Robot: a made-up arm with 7 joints.
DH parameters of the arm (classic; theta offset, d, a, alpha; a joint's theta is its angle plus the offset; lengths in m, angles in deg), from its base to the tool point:
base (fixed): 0 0.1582 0 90
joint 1: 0 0.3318 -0.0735 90
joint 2: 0 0.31 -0.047 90
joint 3: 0 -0.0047 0.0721 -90
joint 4: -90 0.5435 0.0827 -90
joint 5: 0 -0.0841 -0.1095 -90
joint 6: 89.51 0 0.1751 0
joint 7: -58.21 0 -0.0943 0
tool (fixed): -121.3 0.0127 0 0
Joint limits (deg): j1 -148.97..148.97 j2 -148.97..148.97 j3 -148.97..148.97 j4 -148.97..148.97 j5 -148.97..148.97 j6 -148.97..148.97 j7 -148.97..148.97
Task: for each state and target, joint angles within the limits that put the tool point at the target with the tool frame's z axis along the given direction. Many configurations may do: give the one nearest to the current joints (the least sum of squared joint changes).
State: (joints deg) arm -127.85 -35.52 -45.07 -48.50 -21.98 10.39 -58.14
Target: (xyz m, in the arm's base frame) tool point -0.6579 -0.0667 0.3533 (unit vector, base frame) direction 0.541 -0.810 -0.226
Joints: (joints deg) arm -146.09 -60.67 -67.68 -47.20 9.76 13.70 -59.55
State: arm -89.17 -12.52 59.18 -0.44 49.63 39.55 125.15
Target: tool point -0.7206 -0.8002 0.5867 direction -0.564 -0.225 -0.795
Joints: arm -82.66 -32.74 47.50 -54.62 95.27 36.54 121.38
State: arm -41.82 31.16 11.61 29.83 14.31 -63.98 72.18
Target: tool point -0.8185 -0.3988 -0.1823 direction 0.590 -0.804 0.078
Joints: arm -35.40 -19.47 35.93 7.70 65.67 -61.98 70.56
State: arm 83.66 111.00 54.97 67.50 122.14 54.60 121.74
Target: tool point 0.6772 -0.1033 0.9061 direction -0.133 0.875 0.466
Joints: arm 124.22 114.66 50.35 95.92 148.97 63.53 120.32
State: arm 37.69 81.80 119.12 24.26 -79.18 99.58 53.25
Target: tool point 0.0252 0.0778 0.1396 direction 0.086 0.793 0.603
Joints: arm 44.61 70.16 144.46 19.63 -129.66 103.94 51.78
